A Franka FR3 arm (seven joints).
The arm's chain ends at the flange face. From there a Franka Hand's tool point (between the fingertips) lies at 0.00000 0.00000 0.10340 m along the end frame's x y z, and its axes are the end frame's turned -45 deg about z.
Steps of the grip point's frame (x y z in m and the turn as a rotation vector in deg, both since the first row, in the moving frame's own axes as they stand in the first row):
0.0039, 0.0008, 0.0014, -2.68, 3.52, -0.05
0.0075, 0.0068, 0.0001, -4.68, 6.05, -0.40
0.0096, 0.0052, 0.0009, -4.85, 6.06, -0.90
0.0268, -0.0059, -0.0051, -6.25, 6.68, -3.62
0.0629, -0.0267, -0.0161, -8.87, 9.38, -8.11
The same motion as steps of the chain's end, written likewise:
-0.0046, -0.0011, 0.0017, 0.59, 4.38, -0.05
-0.0035, 0.0013, 0.0010, 0.97, 7.59, -0.40
-0.0034, -0.0015, 0.0018, 0.86, 7.71, -0.90
-0.0016, -0.0221, -0.0038, 0.30, 9.14, -3.62
0.0026, -0.0611, -0.0135, 0.36, 12.90, -8.11

